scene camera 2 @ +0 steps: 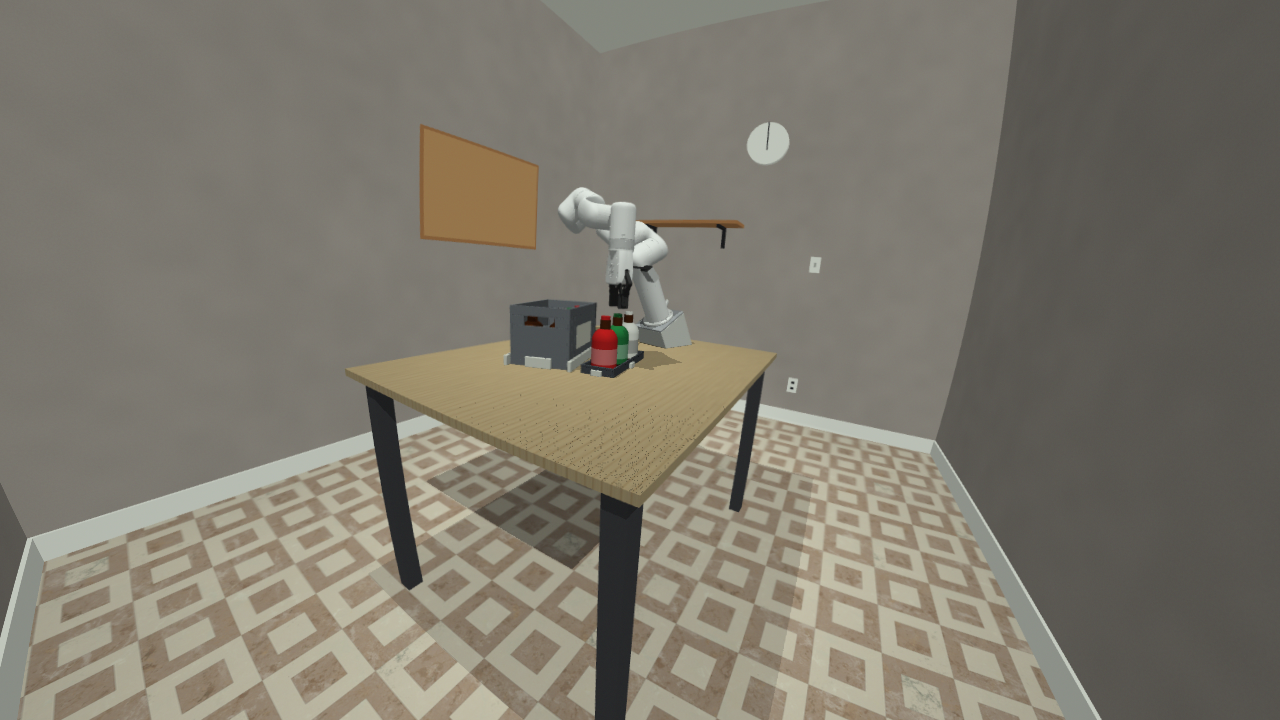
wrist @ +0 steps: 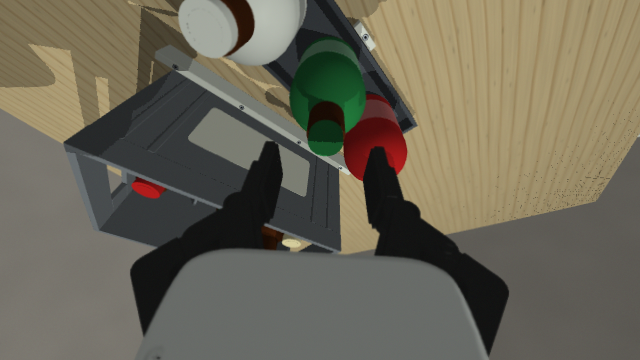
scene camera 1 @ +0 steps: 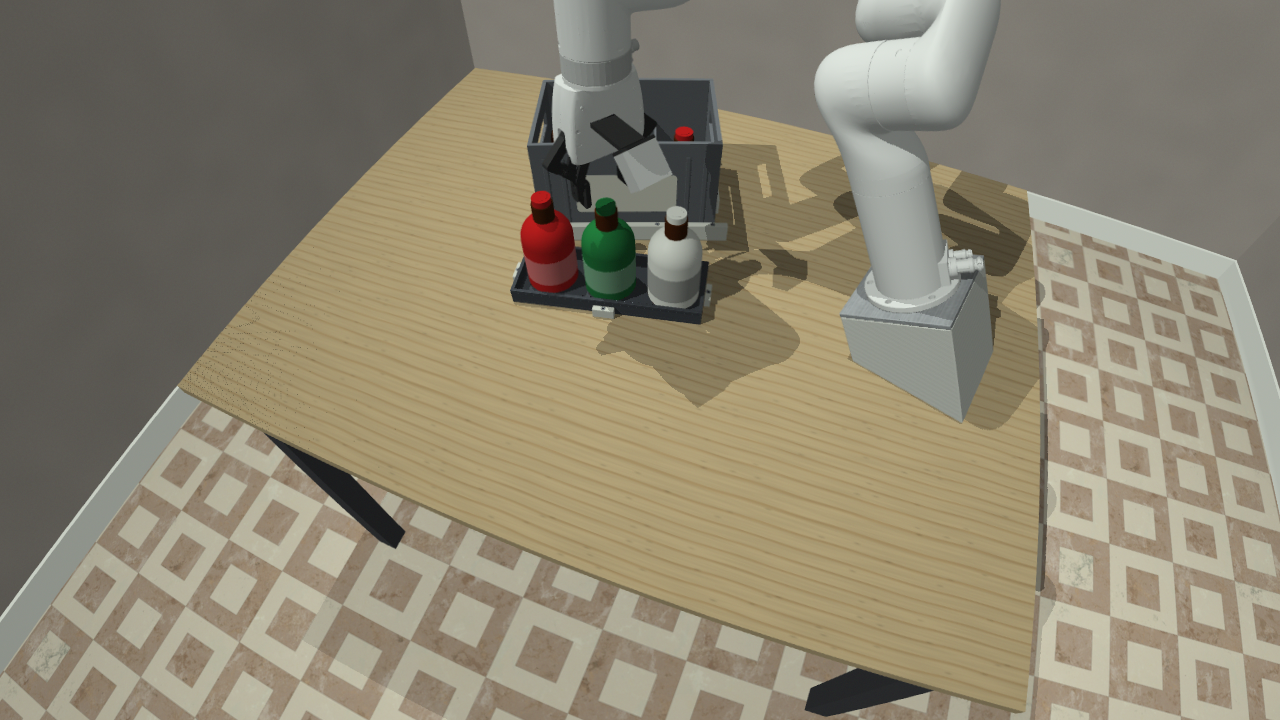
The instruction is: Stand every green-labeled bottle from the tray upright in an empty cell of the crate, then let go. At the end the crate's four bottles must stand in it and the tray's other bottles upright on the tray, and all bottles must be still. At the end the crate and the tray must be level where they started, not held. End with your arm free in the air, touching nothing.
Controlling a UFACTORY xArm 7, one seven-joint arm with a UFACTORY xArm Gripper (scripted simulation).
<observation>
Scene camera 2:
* my gripper: 618, 307
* dark grey crate: 574, 328
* red bottle: 604, 340
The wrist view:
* my gripper: 323, 160
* green-labeled bottle: 327, 97
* dark grey crate: 178, 135
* red bottle: 378, 126
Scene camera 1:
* my gripper: 605, 192
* green-labeled bottle: 608, 243
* dark grey crate: 672, 102
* red bottle: 547, 238
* white bottle: 675, 251
</observation>
